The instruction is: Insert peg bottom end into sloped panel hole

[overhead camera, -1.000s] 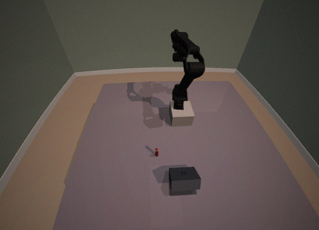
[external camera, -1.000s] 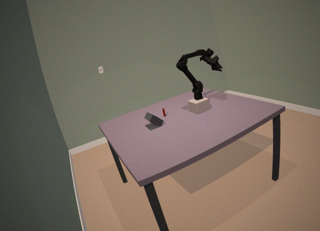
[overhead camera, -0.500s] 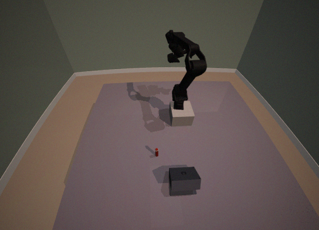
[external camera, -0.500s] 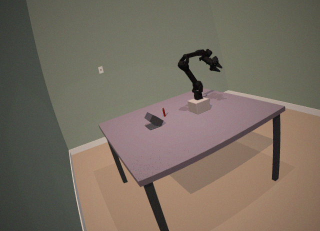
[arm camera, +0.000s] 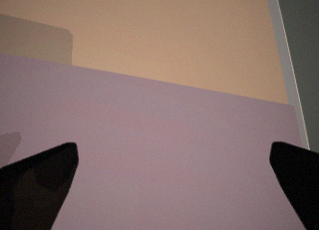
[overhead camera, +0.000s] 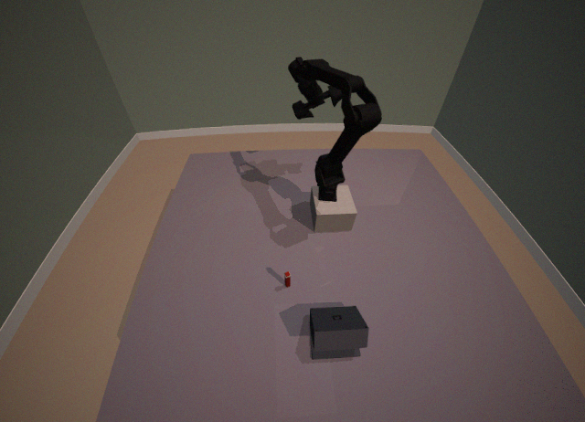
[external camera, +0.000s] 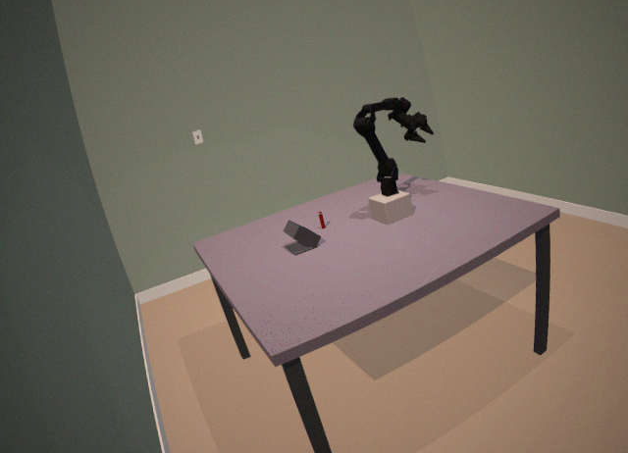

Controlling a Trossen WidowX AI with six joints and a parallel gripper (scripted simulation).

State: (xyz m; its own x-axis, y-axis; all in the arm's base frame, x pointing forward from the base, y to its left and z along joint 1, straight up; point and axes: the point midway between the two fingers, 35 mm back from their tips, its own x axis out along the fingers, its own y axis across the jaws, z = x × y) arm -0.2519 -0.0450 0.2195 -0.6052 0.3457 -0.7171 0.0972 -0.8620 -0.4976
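Right now my gripper tip is 58 cm short of the red peg, 8 cm to the left of it and 24 cm above it. The rest, counted from my gripper tip: dark grey sloped panel 71 cm ahead, 6 cm to the left, 24 cm below.
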